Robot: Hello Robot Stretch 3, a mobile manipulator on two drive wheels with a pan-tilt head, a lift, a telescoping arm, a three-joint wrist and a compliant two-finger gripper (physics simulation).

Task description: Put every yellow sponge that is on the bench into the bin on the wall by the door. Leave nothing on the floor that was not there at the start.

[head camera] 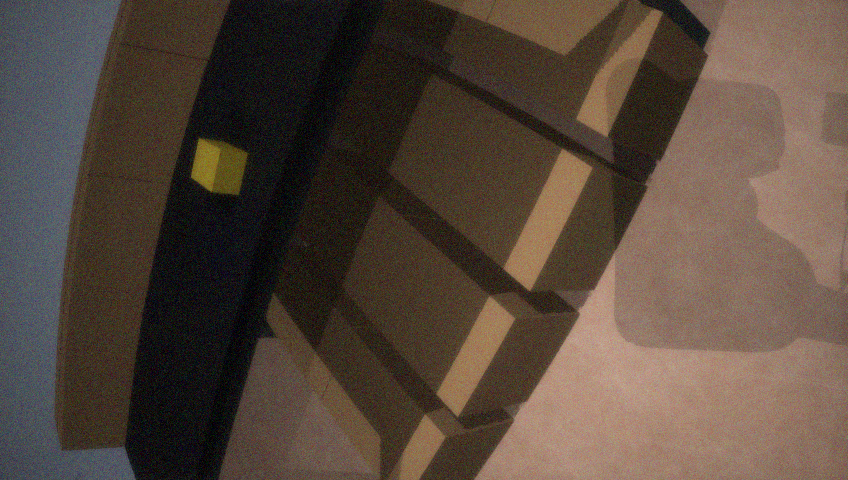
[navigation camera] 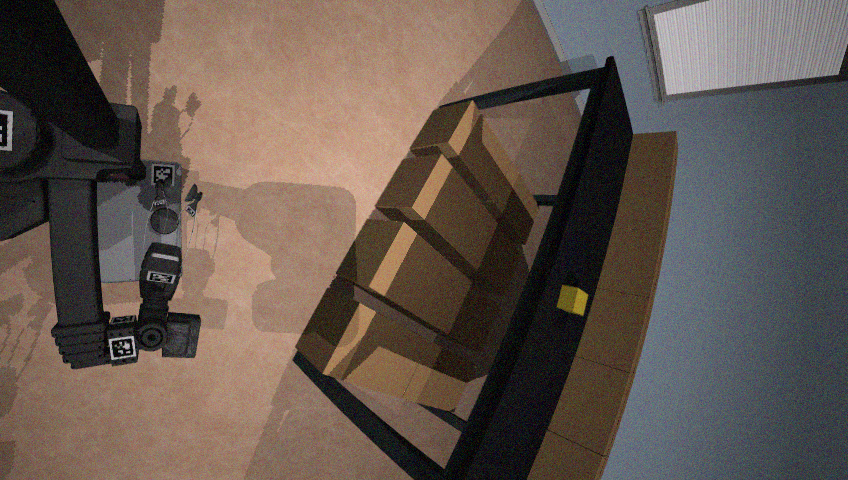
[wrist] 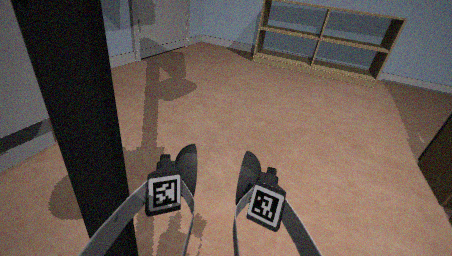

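Where they show: gripper, fingertip midpoint: (navigation camera: 182,181) (wrist: 218,165); robot's base at its link origin: (navigation camera: 163,218).
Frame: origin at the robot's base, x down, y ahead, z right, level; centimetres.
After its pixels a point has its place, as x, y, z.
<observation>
A yellow sponge (head camera: 218,167) {-95.7, 81.7, 15.4} (navigation camera: 572,299) {-95.2, 81.8, 15.1} rests on the dark top of the bench (head camera: 196,285) {-91.4, 98.7, -1.3} (navigation camera: 541,368) {-91.4, 76.2, 34.0}, close to the brown strip along its wall side. My gripper (navigation camera: 177,193) {-50.3, 3.6, -9.6} (wrist: 218,165) {-50.3, 3.6, -9.6} is open, with bare floor showing between its fingers in the wrist view. In the navigation view it is low at the left, well apart from the bench and the sponge. The wall bin does not show in these views. A grey door (wrist: 162,25) {-26.2, -11.1, -235.7} stands at the upper left of the wrist view.
Several brown boxes (head camera: 458,154) {-27.0, 101.7, 30.4} (navigation camera: 440,261) {-27.1, 102.7, 16.5} sit below the bench top, on its open side. A wooden shelf unit (wrist: 322,37) {-34.4, 142.6, -208.0} stands by the far wall. A pale cabinet (wrist: 22,75) {-32.2, -46.0, -74.1} is at the left, behind my black mast (wrist: 75,100) {-54.9, -6.5, -11.6}. A window (navigation camera: 749,47) {-145.9, 296.5, -141.6} is above the bench's far end.
</observation>
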